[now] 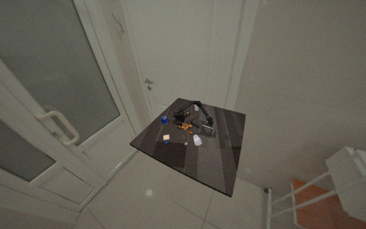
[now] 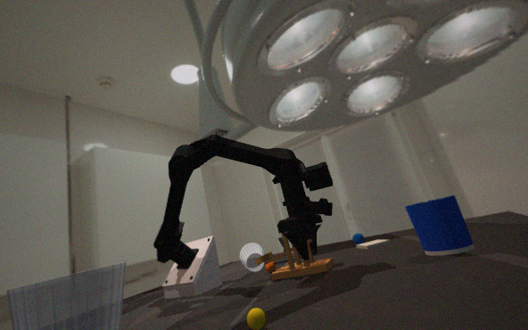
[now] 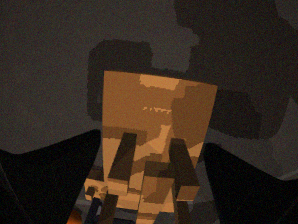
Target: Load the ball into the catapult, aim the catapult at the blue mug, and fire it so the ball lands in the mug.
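Right now my gripper tip is 18 cm past the orange ball, 5 cm to the right of it and 2 cm above it. Round my gripper tip: flat block (5 cm ahead, 28 cm to the left, 3 cm below); then wooden catapult (7 cm behind, 2 cm above); then blue mug (27 cm ahead, 7 cm to the left).
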